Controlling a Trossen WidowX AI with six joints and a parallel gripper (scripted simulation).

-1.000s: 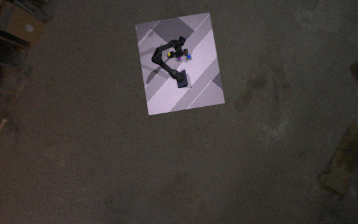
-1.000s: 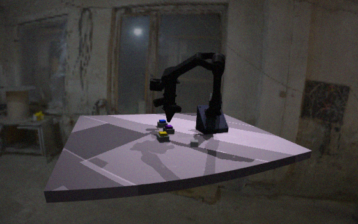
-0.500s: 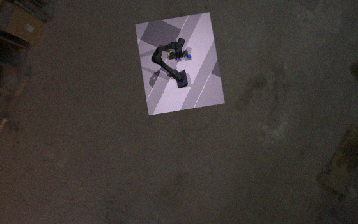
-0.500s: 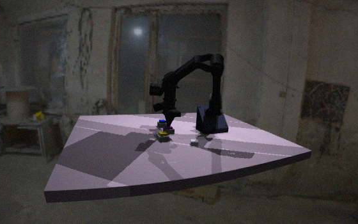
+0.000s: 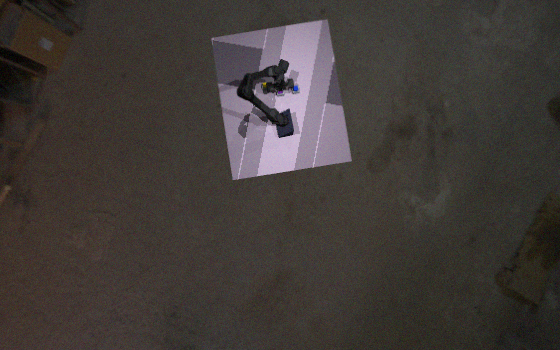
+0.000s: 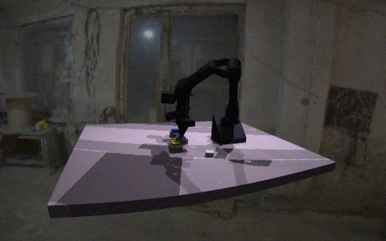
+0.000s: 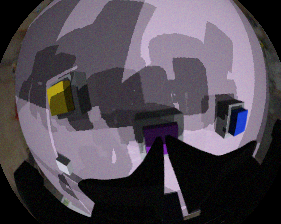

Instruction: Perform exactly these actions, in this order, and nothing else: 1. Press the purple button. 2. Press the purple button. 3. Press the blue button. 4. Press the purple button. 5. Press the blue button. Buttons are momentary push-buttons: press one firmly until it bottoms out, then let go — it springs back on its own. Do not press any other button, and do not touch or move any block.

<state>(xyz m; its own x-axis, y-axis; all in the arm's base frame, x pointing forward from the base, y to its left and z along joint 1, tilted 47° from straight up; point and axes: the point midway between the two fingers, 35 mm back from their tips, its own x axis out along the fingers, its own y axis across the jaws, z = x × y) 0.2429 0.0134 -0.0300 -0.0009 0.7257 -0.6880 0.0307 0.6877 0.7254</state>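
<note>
Now: the purple button 10 mm below my gripper tip. Round my gripper tip: blue button 110 mm to the right, 10 mm behind; white block 190 mm to the left, 60 mm behind, 20 mm below; yellow button 100 mm to the left, 60 mm ahead.
</note>
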